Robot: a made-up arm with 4 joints.
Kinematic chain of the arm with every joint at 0, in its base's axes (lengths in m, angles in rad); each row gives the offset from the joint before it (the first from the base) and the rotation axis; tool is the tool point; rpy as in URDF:
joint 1: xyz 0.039 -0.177 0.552 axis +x
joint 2: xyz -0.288 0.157 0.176 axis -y
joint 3: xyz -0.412 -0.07 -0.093 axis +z
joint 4: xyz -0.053 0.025 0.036 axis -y
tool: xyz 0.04 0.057 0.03 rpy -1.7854 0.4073 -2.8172
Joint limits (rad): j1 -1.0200..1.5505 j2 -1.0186..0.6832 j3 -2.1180..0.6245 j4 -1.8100..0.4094
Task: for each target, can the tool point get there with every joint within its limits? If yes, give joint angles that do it. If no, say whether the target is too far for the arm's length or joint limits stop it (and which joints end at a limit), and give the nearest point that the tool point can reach.
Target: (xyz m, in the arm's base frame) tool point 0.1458 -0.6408 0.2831
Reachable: no: joint limits stop it (at a limit: joint 1, joint 2, joint 3, joint 4) | nearest point -0.4322 -0.6230 0.6295 | short by 0.674 m
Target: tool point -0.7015 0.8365 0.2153
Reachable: no: too far | nearest point -0.5684 0.3366 0.6675 | short by 0.687 m
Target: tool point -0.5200 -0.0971 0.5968
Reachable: yes | joints 0.8232 0.4045 -1.6804 -1.1441
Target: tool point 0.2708 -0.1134 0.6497
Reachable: no: joint limits stop it (at a limit: joint 1, joint 2, joint 4) | nearest point -0.4349 -0.0671 0.6384 | short by 0.707 m
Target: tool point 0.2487 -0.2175 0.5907
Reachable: no: joint limits stop it (at a limit: joint 1, joint 2, joint 4) | nearest point -0.4350 -0.0672 0.6307 | short by 0.701 m
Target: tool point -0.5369 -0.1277 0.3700
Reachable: yes | joints -0.7998 0.5546 -0.4074 -1.0282
